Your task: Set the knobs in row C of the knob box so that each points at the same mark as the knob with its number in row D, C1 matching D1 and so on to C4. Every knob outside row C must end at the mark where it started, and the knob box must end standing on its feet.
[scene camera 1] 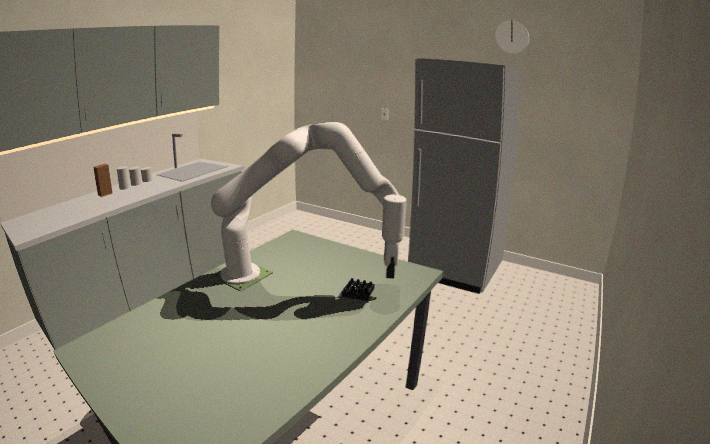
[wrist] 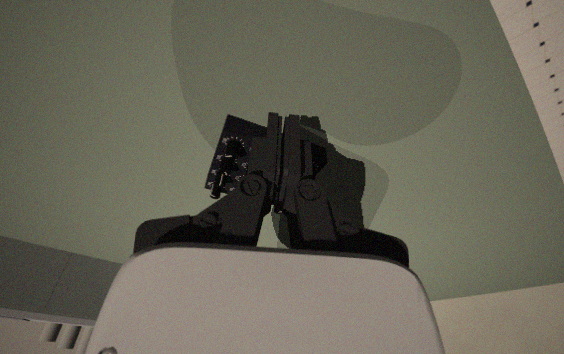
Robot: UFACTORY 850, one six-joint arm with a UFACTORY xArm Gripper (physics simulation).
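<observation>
The black knob box (scene camera 1: 357, 290) (wrist: 245, 125) sits on the green table. In scene camera 1 its knobs stand up from the top face; they are too small and dark there to read. In the wrist view the box's left part shows, with a few knobs and white marks; the fingers hide much of the rest, and row letters and pointer directions cannot be read. My gripper (scene camera 1: 390, 276) (wrist: 280, 133) is shut and empty. It hangs above the table, to the right of the box in scene camera 1, apart from it.
The green table (scene camera 1: 219, 366) (wrist: 90, 90) carries the arm's base plate (scene camera 1: 265, 272) at its back left. The arm's dark shadow falls across the table and reaches the box. The table's right edge runs close beyond the gripper. A dark fridge (scene camera 1: 455, 198) stands on the floor behind.
</observation>
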